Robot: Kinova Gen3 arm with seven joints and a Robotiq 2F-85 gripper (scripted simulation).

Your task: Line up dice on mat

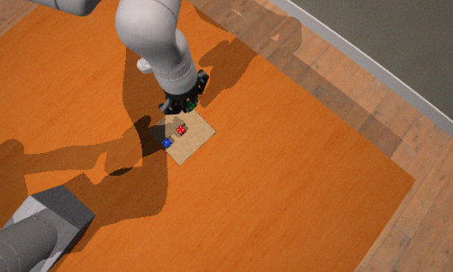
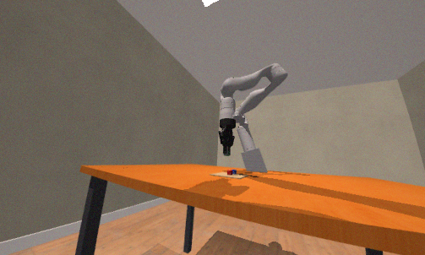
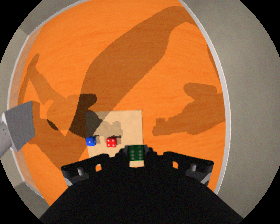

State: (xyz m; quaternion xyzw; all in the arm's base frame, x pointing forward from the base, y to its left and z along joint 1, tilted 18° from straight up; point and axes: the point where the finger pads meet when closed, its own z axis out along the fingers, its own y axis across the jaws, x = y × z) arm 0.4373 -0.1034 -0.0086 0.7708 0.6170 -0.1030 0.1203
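Now: hand 50 mm past the red die, 10 mm to the right of it and 100 mm above it. From my hand the other things lie so: green die 10 mm below; then blue die 100 mm behind, 20 mm to the left, 100 mm below; then tan mat 50 mm behind, 10 mm to the left, 110 mm below.
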